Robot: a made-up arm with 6 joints.
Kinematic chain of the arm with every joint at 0, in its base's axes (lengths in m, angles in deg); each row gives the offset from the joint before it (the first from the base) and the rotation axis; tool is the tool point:
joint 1: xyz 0 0 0.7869 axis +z
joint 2: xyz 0.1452 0 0 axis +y
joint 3: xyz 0 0 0.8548 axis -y
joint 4: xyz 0 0 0.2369 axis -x
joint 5: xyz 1.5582 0 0 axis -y
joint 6: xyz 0.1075 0 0 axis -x
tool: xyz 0 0 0
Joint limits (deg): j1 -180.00..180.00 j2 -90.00..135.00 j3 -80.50..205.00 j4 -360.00..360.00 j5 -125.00..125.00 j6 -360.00..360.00
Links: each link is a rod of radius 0.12 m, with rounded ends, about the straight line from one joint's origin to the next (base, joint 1, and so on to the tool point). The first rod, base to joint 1, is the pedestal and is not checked.
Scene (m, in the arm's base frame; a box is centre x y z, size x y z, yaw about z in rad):
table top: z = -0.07
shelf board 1: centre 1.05 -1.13 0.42 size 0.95 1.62 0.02 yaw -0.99
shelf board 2: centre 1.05 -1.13 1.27 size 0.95 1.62 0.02 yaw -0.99
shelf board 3: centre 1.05 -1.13 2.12 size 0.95 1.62 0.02 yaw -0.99
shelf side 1: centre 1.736 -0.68 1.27 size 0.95 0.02 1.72 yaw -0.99
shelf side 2: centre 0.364 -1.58 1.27 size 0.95 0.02 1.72 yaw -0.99
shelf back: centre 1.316 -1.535 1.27 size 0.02 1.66 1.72 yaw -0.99
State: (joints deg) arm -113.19 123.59 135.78 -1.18 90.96 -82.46
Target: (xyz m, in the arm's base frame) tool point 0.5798 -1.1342 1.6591
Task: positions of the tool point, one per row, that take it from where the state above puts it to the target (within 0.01 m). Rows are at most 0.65 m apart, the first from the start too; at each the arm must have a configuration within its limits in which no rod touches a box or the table.
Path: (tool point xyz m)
1: -1.3869 -1.9598 1.2362
2: -1.7806 -1.6410 1.5141
3: -2.0347 -1.2042 1.7905
4: -2.1175 -0.7109 2.0420
5: -2.0265 -0.2297 2.2486
6: -1.6342 -0.7254 2.3639
7: -1.1307 -0.9970 2.3903
8: -0.6347 -1.0524 2.3225
9: -0.2302 -0.9546 2.1670
10: 0.0561 -0.7922 1.9380
11: 0.2535 -0.6370 1.6591
12: 0.3384 -0.7788 1.7054
13: 0.4482 -0.9491 1.7097
14: 0.5799 -1.1342 1.6590

